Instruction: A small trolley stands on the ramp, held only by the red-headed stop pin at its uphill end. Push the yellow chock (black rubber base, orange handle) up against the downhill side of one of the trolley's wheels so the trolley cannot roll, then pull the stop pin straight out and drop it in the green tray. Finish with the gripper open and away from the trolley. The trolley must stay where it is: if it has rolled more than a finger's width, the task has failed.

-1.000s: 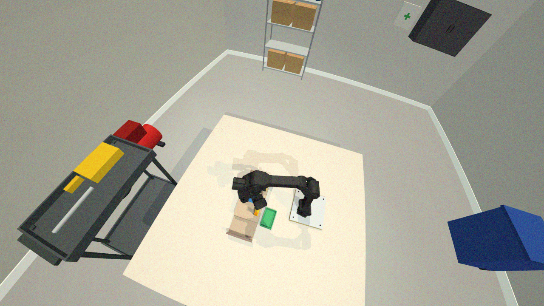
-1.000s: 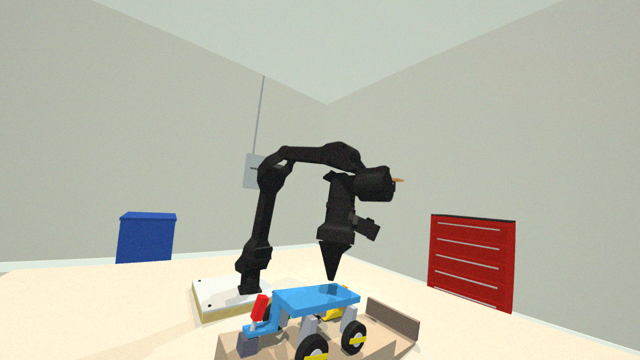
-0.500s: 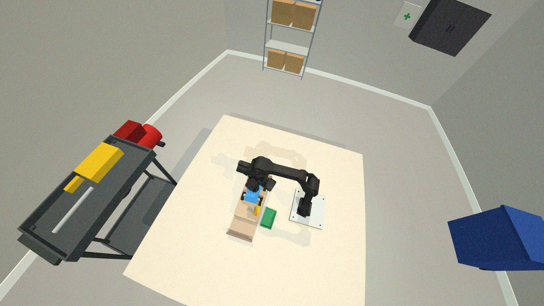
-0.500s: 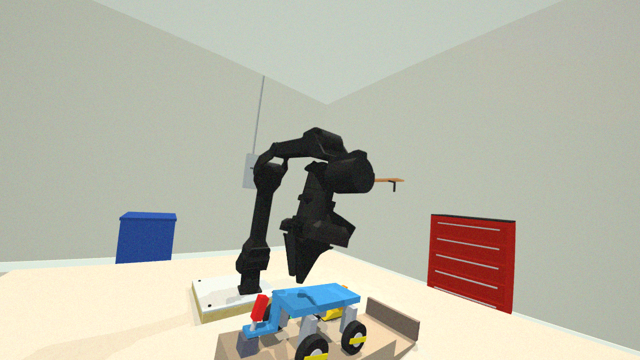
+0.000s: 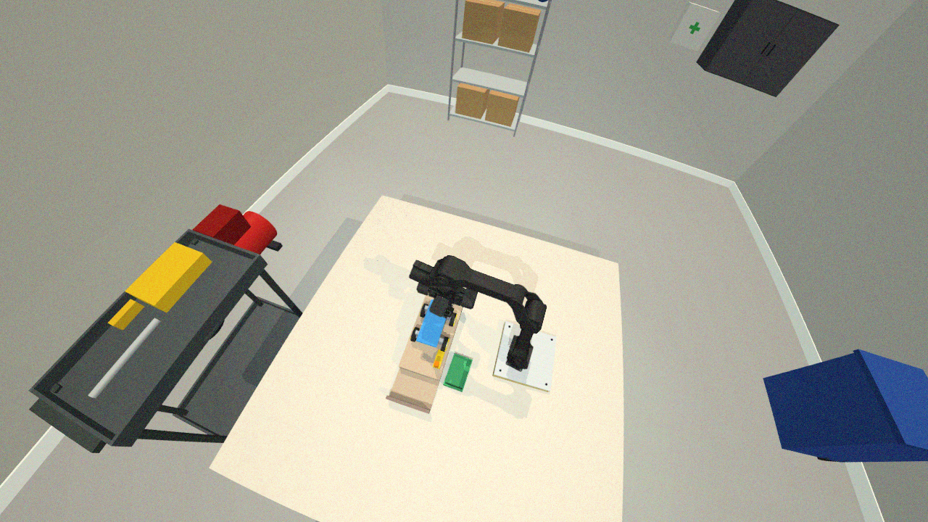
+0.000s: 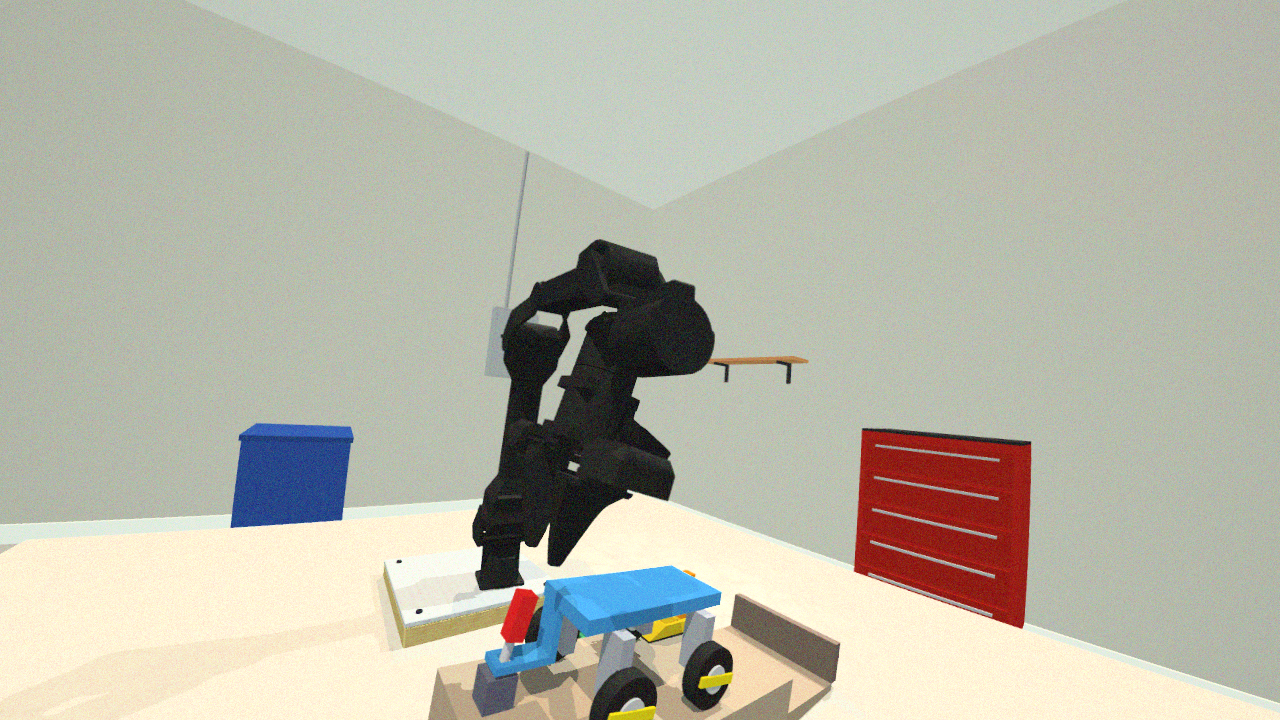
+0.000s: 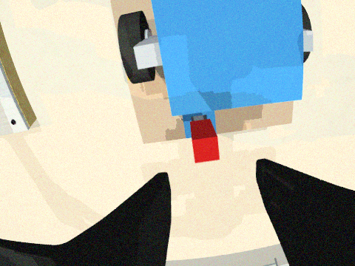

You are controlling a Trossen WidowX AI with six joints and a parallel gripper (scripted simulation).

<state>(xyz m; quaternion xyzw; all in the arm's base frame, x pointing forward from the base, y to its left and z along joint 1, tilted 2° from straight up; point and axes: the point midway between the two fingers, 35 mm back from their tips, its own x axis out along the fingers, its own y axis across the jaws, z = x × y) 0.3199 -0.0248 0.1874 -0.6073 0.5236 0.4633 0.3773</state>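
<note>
Right now my gripper tip is 2 cm to the left of the red-headed stop pin and 6 cm above it. Also, from my gripper tip: wooden ramp (9 cm to the left, 15 cm below); then blue-topped trolley (9 cm to the left, 8 cm below); then yellow chock (6 cm behind, 18 cm to the left, 11 cm below).
</note>
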